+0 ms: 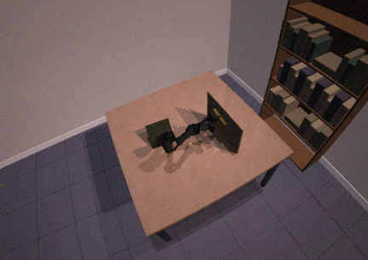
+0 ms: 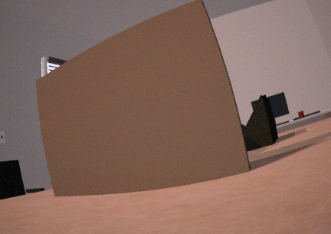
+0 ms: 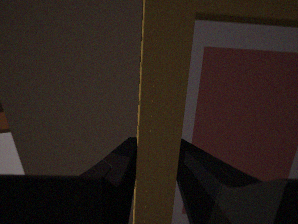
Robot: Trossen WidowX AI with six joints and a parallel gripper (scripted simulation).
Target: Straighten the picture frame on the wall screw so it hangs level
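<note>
Right now the picture frame is 50 mm below my gripper tip and 10 mm to the left of it. Round my gripper tip: wall panel (70 mm below, 20 mm ahead).
</note>
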